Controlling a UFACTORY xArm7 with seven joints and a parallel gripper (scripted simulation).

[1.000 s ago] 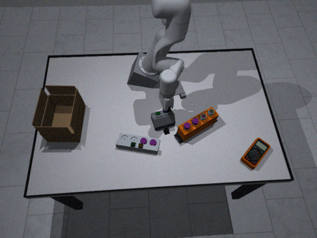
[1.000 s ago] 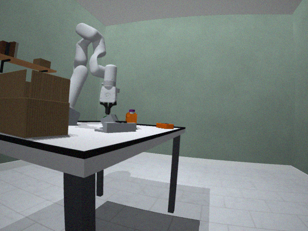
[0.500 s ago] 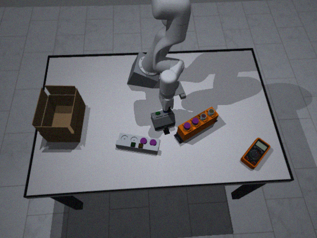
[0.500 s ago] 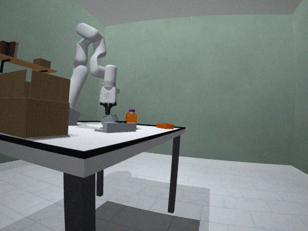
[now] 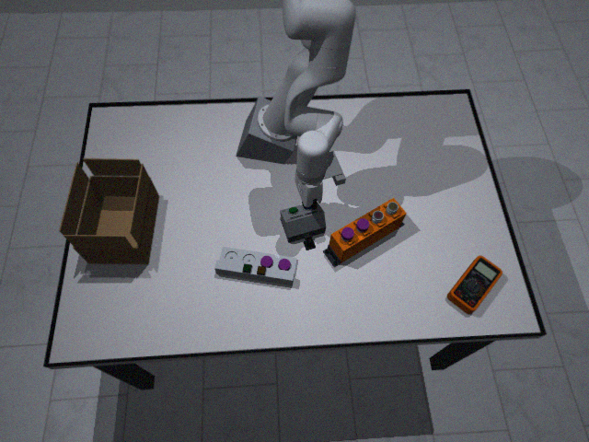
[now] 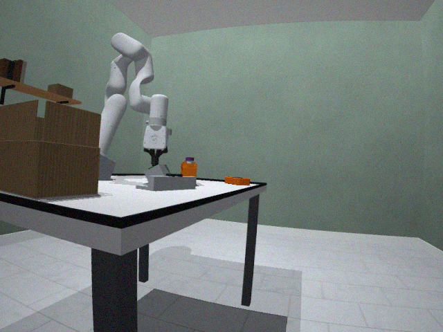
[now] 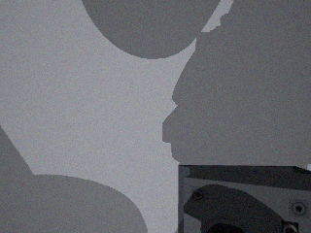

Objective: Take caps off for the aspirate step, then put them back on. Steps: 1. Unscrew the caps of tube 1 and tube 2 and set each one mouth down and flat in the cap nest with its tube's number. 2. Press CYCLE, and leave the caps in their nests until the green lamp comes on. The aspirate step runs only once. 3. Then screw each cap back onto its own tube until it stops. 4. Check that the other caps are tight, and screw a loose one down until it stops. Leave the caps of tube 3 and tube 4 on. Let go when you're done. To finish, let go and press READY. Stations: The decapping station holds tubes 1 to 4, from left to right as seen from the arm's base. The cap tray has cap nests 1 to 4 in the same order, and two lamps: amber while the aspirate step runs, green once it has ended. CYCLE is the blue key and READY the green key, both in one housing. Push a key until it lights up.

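The blue key is 3 cm below my hand. Round my hand: green key: 4 cm to the right, 3 cm below, 2 cm ahead; purple cap: 16 cm ahead, 11 cm to the right, 8 cm below; grey key housing: 4 cm below, 3 cm ahead, 2 cm to the right.
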